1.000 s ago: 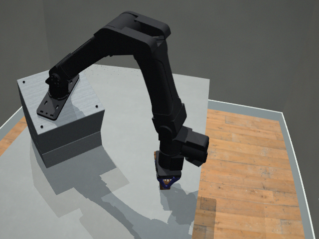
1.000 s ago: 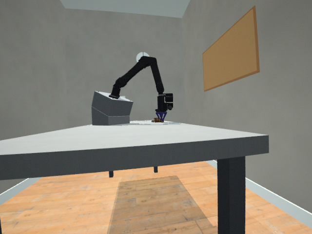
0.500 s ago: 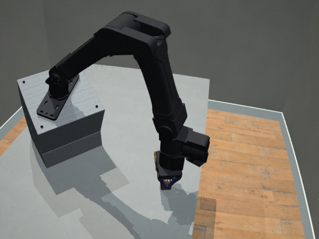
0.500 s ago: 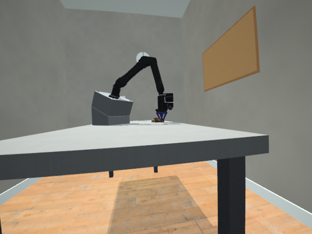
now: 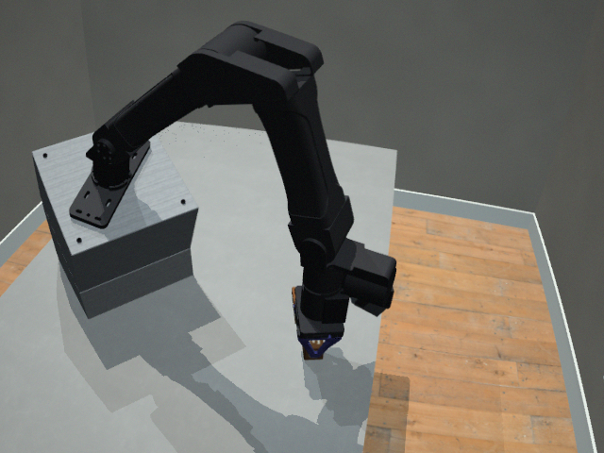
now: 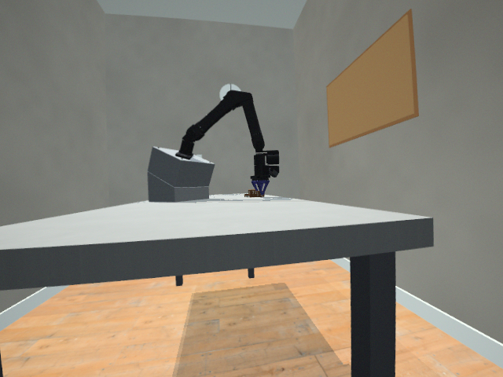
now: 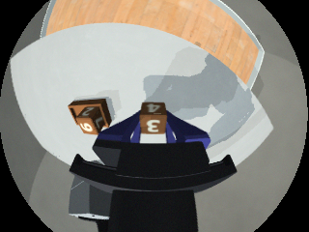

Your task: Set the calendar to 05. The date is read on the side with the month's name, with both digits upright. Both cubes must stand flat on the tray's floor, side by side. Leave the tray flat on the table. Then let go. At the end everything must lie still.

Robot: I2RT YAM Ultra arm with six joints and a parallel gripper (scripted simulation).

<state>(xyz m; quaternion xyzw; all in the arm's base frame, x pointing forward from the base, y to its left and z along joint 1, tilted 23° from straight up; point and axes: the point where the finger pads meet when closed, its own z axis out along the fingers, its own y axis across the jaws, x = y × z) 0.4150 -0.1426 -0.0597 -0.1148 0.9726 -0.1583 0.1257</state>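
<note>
The brown wooden cube lies right at my hand. Round my hand: brown tray (20 mm behind, 110 mm to the left, 10 mm below).
</note>
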